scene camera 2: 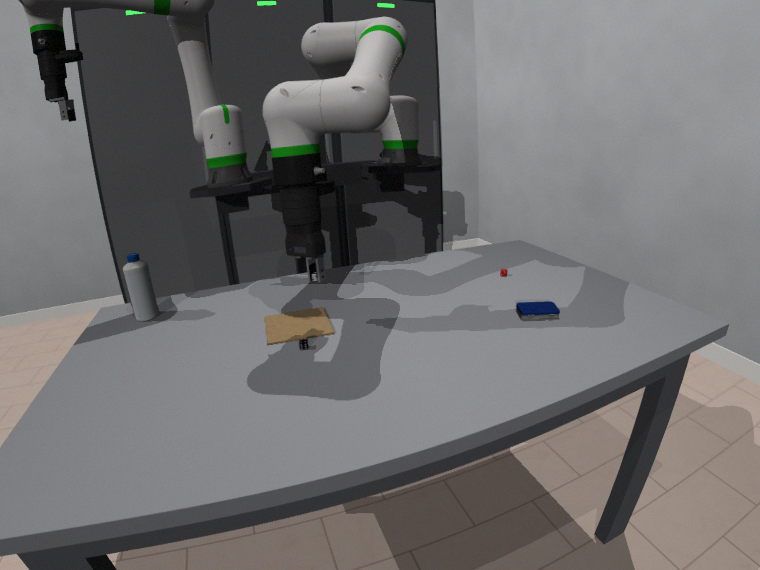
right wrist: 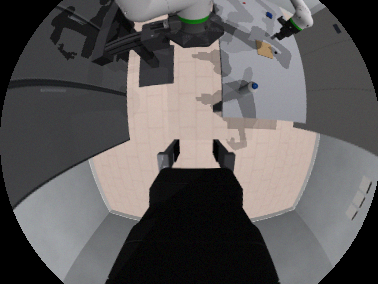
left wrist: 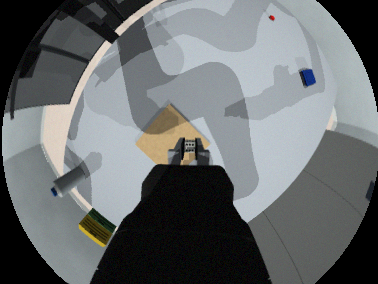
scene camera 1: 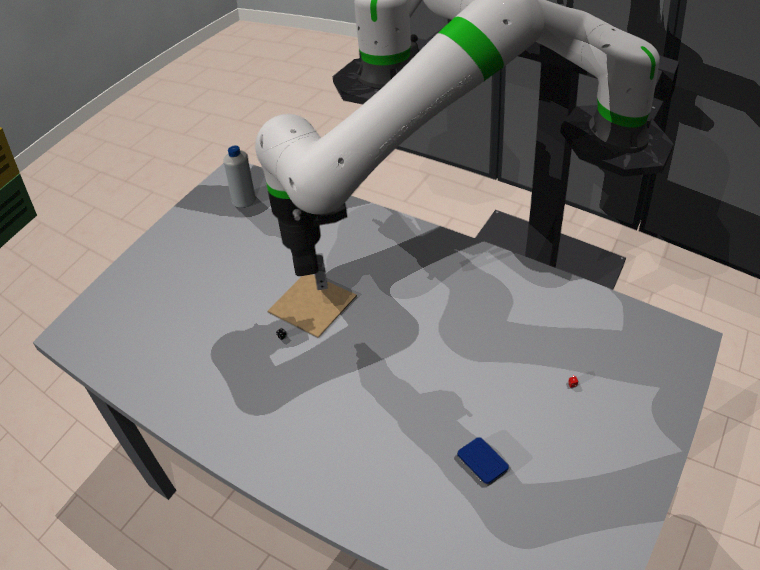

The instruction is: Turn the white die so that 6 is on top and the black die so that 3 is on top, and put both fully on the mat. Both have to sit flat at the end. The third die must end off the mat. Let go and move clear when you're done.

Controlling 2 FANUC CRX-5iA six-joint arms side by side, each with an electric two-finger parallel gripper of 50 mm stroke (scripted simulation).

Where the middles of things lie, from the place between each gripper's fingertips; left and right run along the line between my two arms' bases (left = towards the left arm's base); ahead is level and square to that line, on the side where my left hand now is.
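Labels:
Starting from my left hand (scene camera 2: pixel 317 280), I find the tan mat (scene camera 1: pixel 312 310) 120 mm below it, 50 mm to the right of it and 20 mm behind it. The blue-topped box (scene camera 1: pixel 477 456) is 110 mm below my left hand, 440 mm to the left of it and 190 mm ahead of it, whereas the grey bottle (scene camera 2: pixel 136 271) is 40 mm below that hand, 420 mm to the right of it and 260 mm behind it.
My right hand (scene camera 2: pixel 69 120) is 49 cm above the grey bottle, 19 cm to the right of it and 32 cm short of it. Going by their middles, the bottle is the nearest to my right hand of the things named here, and the blue-topped box is the farthest from it. That box is 56 cm below my right hand, 105 cm to the left of it and 77 cm ahead of it. As for the tan mat, it is 57 cm below my right hand, 56 cm to the left of it and 56 cm ahead of it.

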